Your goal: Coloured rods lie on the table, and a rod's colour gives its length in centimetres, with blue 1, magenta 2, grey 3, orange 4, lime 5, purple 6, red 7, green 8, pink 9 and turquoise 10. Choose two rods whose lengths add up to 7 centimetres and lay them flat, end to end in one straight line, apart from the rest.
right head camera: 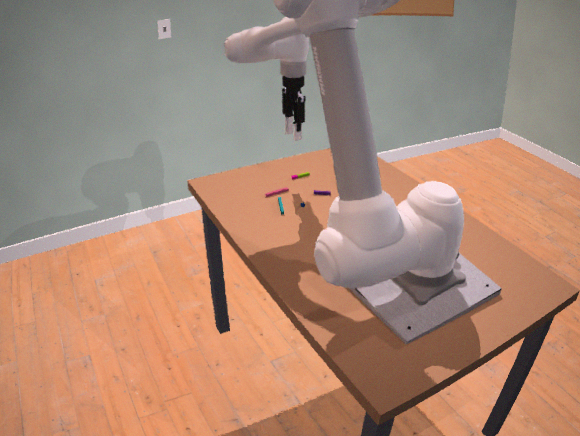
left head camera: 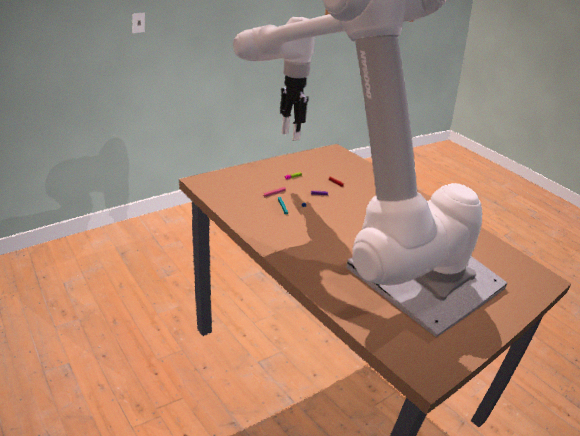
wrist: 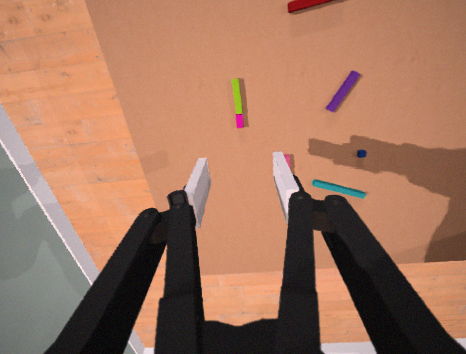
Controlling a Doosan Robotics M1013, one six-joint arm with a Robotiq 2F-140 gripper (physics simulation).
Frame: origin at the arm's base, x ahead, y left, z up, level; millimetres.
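Seen in the pictures: gripper, fingertip midpoint: (right head camera: 293, 136) (left head camera: 290, 136) (wrist: 240, 168); arm's base, origin of the base link: (right head camera: 423, 274) (left head camera: 437, 271).
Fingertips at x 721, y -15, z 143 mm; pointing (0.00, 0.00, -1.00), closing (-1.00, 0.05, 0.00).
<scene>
Pixels of each thing's middle, then the offset from my fingertips to it. Level surfaces: height alone.
- lime rod, body centre: (wrist: 237, 96) (right head camera: 303, 175) (left head camera: 296, 175) dx +0, dy -43, dz -165 mm
- magenta rod, body centre: (wrist: 239, 120) (right head camera: 294, 177) (left head camera: 288, 177) dx +1, dy -6, dz -165 mm
- purple rod, body centre: (wrist: 342, 92) (right head camera: 322, 192) (left head camera: 319, 193) dx -155, dy -26, dz -165 mm
- blue rod, body centre: (wrist: 361, 153) (right head camera: 302, 204) (left head camera: 304, 204) dx -194, dy +78, dz -165 mm
- turquoise rod, body centre: (wrist: 338, 188) (left head camera: 282, 205) (right head camera: 281, 205) dx -161, dy +143, dz -165 mm
- pink rod, body centre: (left head camera: 274, 192) (right head camera: 276, 192) dx -71, dy +109, dz -165 mm
- red rod, body centre: (left head camera: 336, 181) dx -116, dy -143, dz -165 mm
- brown table, its level: dz -170 mm
A lime rod (left head camera: 296, 175) (right head camera: 304, 175) (wrist: 237, 96) and a magenta rod (left head camera: 288, 177) (right head camera: 294, 177) (wrist: 240, 121) lie flat, end to end in one line, with ends touching. A purple rod (left head camera: 319, 193) (right head camera: 322, 193) (wrist: 343, 91), a blue rod (left head camera: 304, 204) (right head camera: 302, 204) (wrist: 361, 153), a turquoise rod (left head camera: 283, 205) (right head camera: 281, 206) (wrist: 339, 189), a pink rod (left head camera: 274, 192) (right head camera: 277, 192) and a red rod (left head camera: 336, 181) (wrist: 309, 5) lie apart from that pair. My gripper (left head camera: 291, 136) (right head camera: 293, 135) (wrist: 240, 168) is open and empty, high above the table. In the wrist view a finger hides most of the pink rod.
The rods lie on the far part of the brown table (left head camera: 240, 175) (right head camera: 235, 185) (wrist: 165, 75). The arm's base plate (left head camera: 435, 320) (right head camera: 407, 330) is bolted at the near part. The red rod does not show in the right head view. The arm's shadow falls across the blue rod.
</scene>
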